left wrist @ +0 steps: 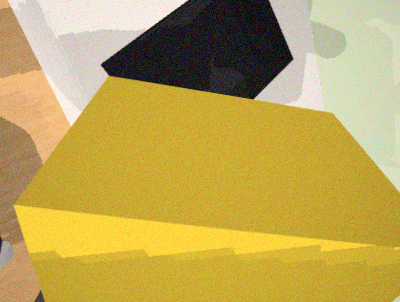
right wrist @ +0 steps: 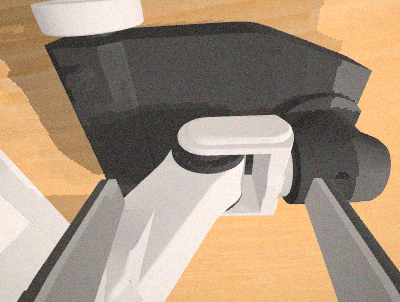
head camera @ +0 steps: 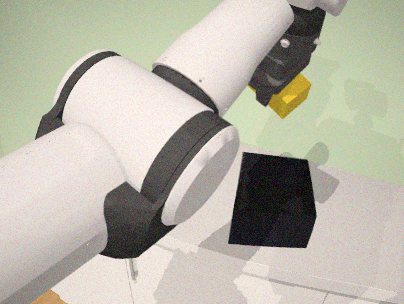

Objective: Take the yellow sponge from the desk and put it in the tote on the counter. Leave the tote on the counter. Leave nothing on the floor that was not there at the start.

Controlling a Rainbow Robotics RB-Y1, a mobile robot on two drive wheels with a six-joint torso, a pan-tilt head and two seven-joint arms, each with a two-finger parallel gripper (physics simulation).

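Frame: origin at the robot's base, x ahead, y left, z up, level; centimetres.
Where they show: left gripper, fingertip midpoint: [head camera: 275, 89]; right gripper, fingertip midpoint: [right wrist: 212, 190].
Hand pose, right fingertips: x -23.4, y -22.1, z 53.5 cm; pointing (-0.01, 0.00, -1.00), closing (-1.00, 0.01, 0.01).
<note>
Each offset is from my right fingertips to the top centre of the thing. Level surfaces: height alone.
The yellow sponge {dz +85.5, dx +62.2, dy +44.5 cm} [head camera: 294, 96] [left wrist: 210, 160] is held in the air by my left gripper [head camera: 266, 95], which is shut on it. In the head view it shows against the green wall, above the tote in the picture. In the left wrist view it fills much of the picture and hides part of the tote. The black tote {dz +47.6, dx +89.9, dy +50.2 cm} [head camera: 272, 200] [left wrist: 205, 45] stands on the white counter {dz +37.6 cm} [head camera: 362, 230] [left wrist: 135, 15]. The inside of the tote is too dark to make out. My right gripper [right wrist: 212, 190] is open and empty, above my own base. The desk does not show.
My left arm [head camera: 135, 100] covers much of the left of the head view. The green wall [head camera: 30, 30] [left wrist: 355, 100] rises behind the counter. A handle [head camera: 133, 270] is on the counter's front. My dark base [right wrist: 200, 70] stands on the wooden floor {dz -53.4 cm} [right wrist: 250, 260].
</note>
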